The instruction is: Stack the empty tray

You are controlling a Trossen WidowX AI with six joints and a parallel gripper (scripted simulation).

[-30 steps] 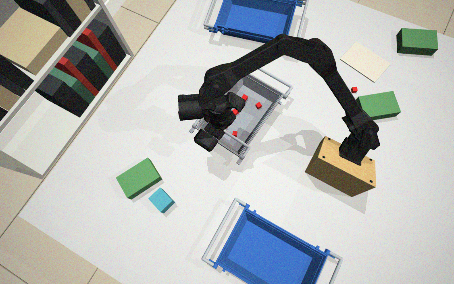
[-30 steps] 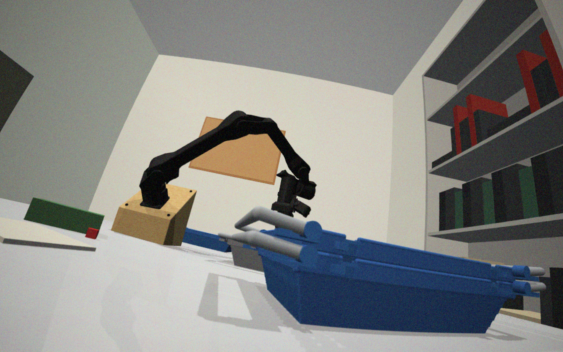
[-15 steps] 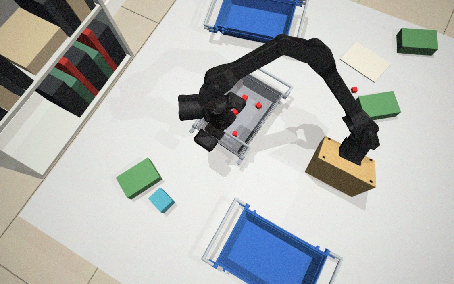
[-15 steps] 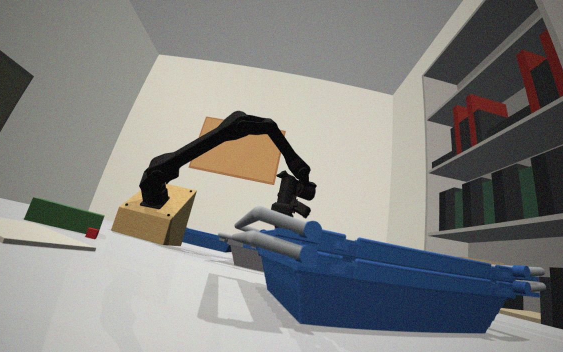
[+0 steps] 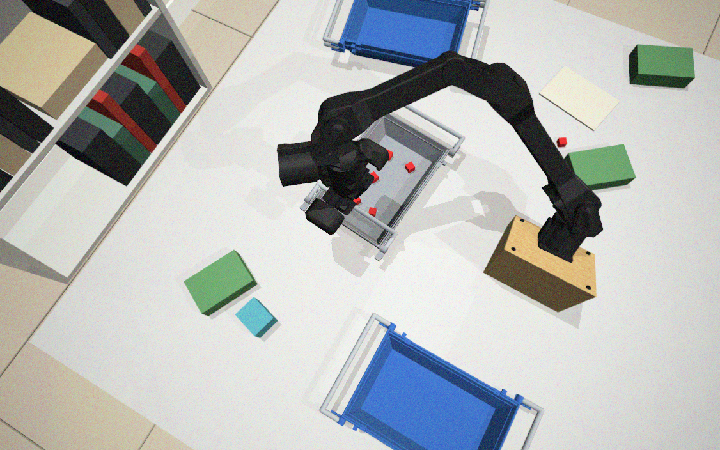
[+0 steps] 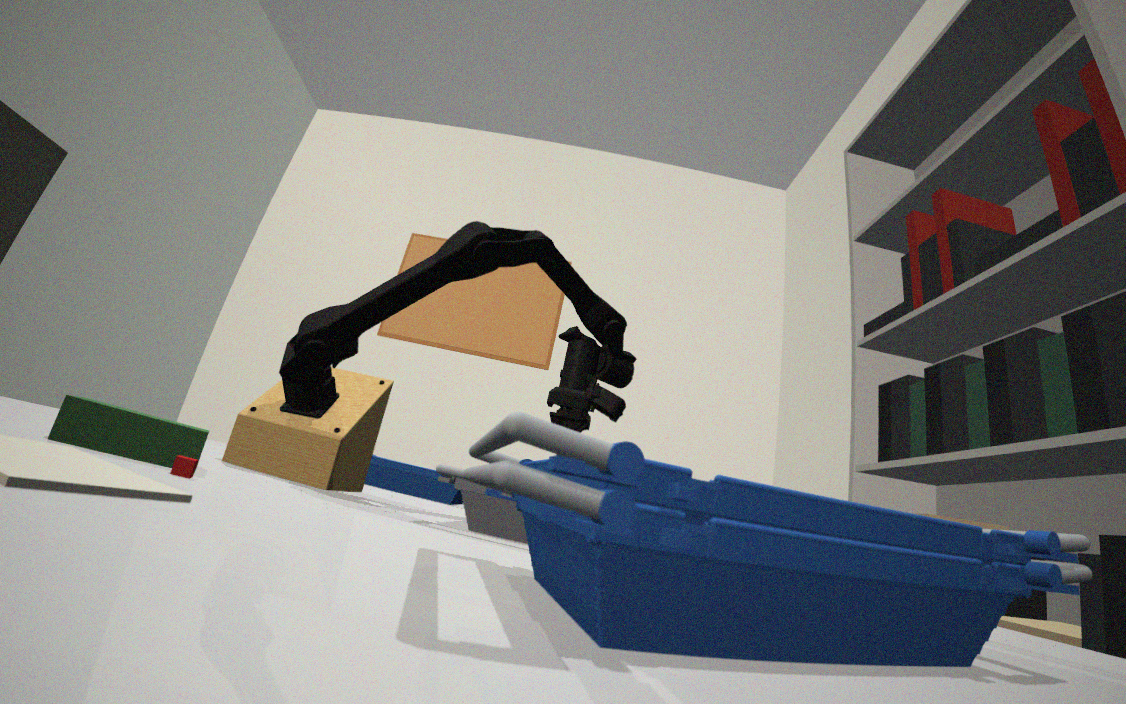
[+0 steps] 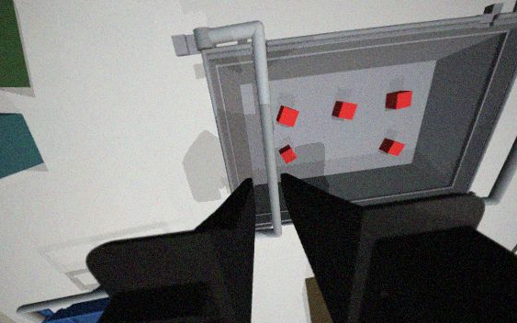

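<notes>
Now: the blue tray 300 mm behind my gripper tip, 280 mm to the left of it and 70 mm below it. Also, from my gripper tip: cream sheet (500 mm to the right, 330 mm behind, 110 mm below); then red block (370 mm to the right, 330 mm behind, 110 mm below); then cyan block (280 mm to the left, 90 mm below, 80 mm ahead).
</notes>
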